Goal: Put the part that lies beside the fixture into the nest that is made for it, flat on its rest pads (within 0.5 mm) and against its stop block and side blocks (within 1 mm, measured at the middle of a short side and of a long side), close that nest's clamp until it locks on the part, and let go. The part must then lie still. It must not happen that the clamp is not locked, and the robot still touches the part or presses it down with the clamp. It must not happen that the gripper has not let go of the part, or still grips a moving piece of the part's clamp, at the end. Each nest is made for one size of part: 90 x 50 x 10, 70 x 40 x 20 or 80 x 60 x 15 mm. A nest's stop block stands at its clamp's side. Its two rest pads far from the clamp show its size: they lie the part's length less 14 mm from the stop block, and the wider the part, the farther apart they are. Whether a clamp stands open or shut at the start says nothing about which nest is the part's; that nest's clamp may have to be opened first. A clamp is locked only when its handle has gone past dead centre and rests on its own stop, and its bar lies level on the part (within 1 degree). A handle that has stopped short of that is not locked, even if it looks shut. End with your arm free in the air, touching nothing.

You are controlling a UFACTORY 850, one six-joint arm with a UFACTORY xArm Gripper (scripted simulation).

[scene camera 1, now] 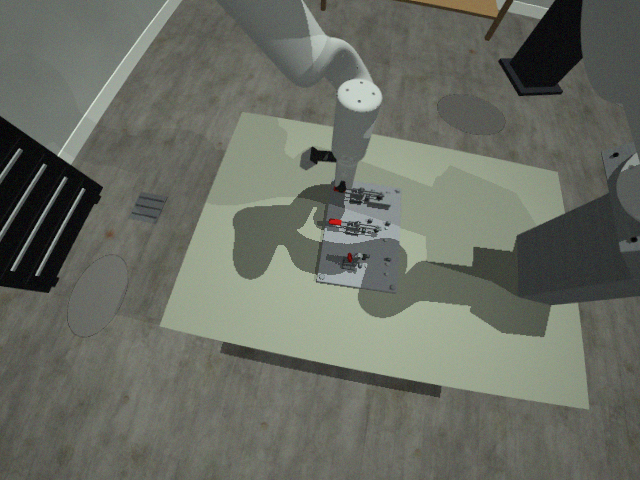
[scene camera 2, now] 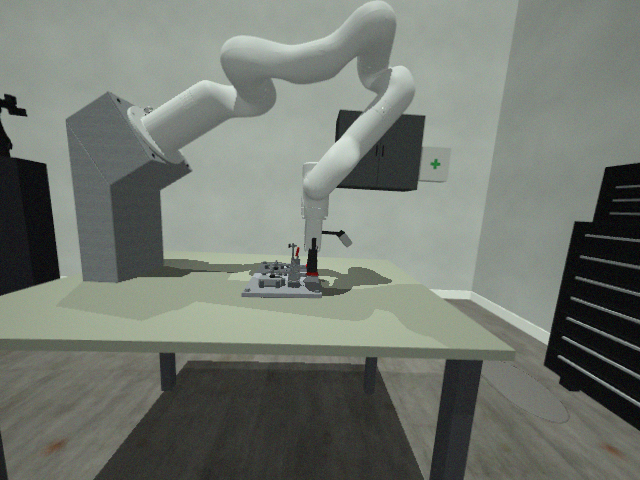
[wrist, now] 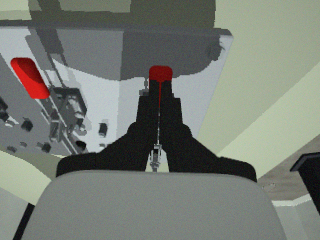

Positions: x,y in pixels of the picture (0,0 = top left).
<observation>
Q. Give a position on a grey fixture plate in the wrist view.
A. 109,63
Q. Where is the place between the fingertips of my gripper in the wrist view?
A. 159,94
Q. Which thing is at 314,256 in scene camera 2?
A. My gripper.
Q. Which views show my gripper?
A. Scene camera 1, scene camera 2 and the wrist view: all of them.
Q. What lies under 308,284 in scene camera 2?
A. A grey fixture plate.
</observation>
